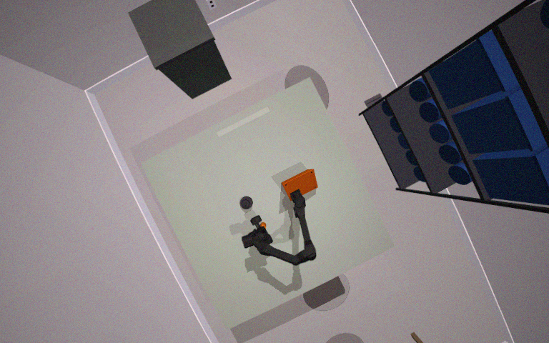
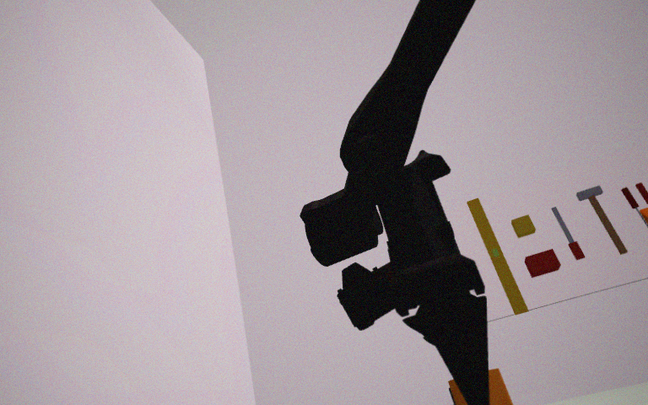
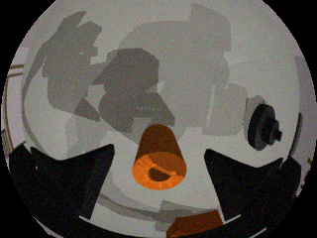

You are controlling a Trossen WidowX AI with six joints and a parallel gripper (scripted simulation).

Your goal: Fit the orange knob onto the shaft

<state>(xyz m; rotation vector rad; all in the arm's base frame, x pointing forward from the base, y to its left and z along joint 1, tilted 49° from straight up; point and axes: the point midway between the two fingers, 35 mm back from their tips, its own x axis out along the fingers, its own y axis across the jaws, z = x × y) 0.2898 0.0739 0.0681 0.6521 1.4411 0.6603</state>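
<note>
My gripper tip is right at the orange knob. Also, from my gripper tip: dark round pedestal 3 cm ahead, 18 cm to the right.
</note>
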